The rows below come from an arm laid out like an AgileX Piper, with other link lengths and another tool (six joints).
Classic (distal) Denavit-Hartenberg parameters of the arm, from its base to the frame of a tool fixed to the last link. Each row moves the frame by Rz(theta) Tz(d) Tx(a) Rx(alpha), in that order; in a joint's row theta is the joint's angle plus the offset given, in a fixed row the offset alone. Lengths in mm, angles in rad.
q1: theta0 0  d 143.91  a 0  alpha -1.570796
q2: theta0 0.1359  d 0  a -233.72  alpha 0
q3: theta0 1.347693  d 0  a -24.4  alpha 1.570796
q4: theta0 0  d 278.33  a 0  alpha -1.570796
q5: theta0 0  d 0  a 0  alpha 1.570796
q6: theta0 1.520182  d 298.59  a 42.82  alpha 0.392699
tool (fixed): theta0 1.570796  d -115.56  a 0  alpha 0
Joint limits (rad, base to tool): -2.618..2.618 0..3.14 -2.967..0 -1.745..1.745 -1.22..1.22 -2.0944..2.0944
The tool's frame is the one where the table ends.
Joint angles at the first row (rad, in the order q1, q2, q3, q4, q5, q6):
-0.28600, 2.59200, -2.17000, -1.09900, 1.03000, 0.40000
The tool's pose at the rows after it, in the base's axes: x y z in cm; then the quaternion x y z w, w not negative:
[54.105 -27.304 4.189 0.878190 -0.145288 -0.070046 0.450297]
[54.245 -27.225 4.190 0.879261 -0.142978 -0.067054 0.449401]
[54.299 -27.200 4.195 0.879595 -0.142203 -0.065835 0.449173]
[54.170 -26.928 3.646 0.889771 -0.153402 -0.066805 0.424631]
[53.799 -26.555 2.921 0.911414 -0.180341 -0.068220 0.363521]
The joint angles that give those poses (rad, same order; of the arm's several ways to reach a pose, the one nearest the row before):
-0.28601, 2.59201, -2.17001, -1.09900, 1.02999, 0.40000
-0.28600, 2.59199, -2.17000, -1.09800, 1.02200, 0.39899
-0.28601, 2.59201, -2.17000, -1.09800, 1.01899, 0.39900
-0.29100, 2.59201, -2.17002, -1.04200, 1.01600, 0.39900
-0.31200, 2.58199, -2.16999, -0.90000, 1.00800, 0.38299

